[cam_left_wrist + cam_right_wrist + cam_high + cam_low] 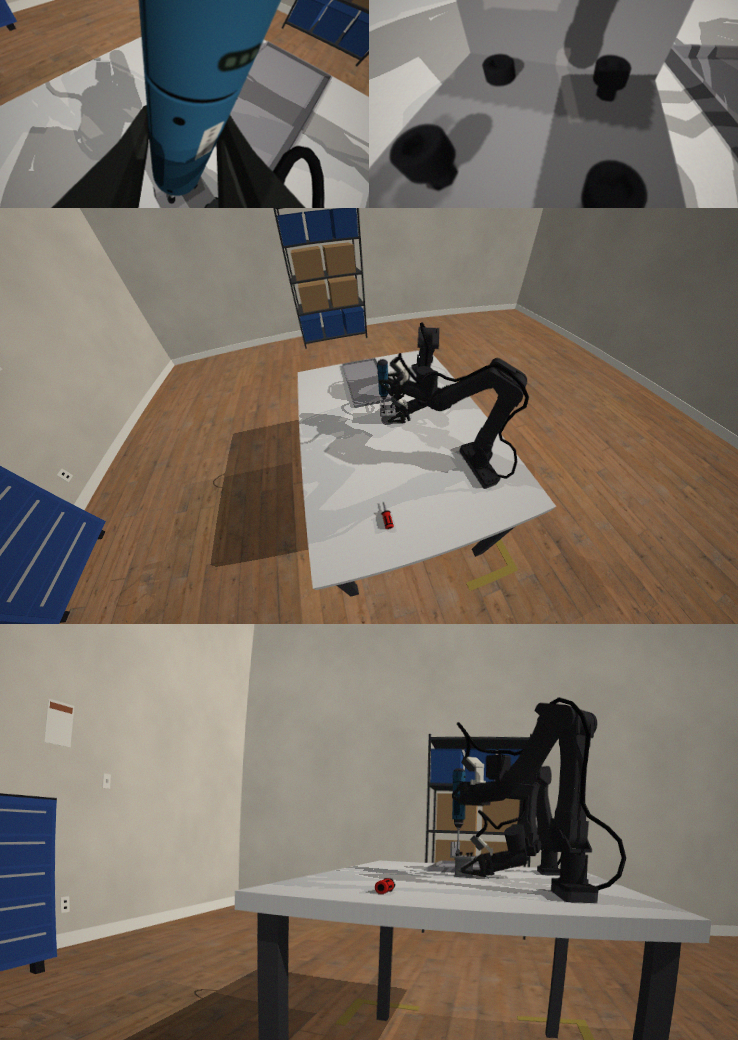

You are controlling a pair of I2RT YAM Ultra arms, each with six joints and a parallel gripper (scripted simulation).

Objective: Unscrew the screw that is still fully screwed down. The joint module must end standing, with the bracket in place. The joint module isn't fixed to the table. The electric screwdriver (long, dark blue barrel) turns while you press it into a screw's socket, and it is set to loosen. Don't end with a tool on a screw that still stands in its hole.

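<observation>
My right hand is 10 mm below the joint module. Also, from my right hand: bit: 100 mm above, 20 mm to the left, 20 mm ahead; then flat grey tray: 340 mm to the right, 40 mm ahead, 20 mm below; then grey bracket: 50 mm above.
</observation>
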